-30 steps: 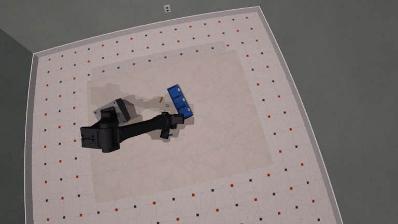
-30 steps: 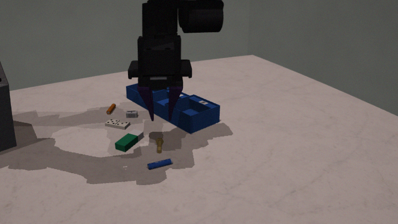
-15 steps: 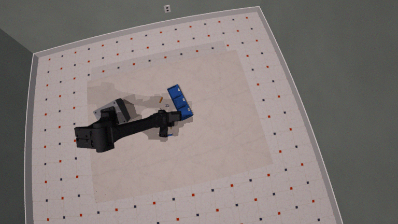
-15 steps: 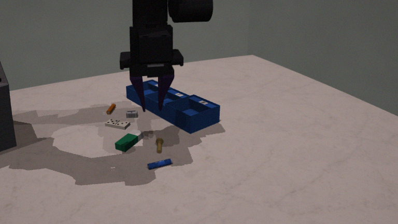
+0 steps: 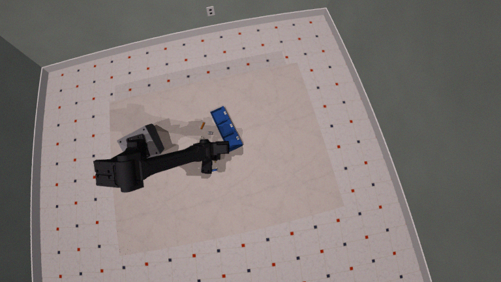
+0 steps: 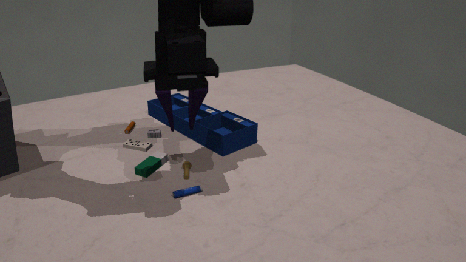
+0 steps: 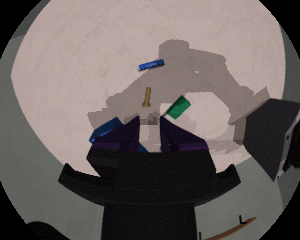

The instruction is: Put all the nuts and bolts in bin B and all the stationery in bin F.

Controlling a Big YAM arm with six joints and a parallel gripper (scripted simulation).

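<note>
Right now the brass bolt is 10 mm ahead of my hand and 80 mm below it. Round my hand: white domino: 30 mm behind, 130 mm to the left, 80 mm below; green block: 30 mm behind, 50 mm to the left, 80 mm below; blue cylinder: 20 mm behind, 50 mm to the right, 80 mm below.
</note>
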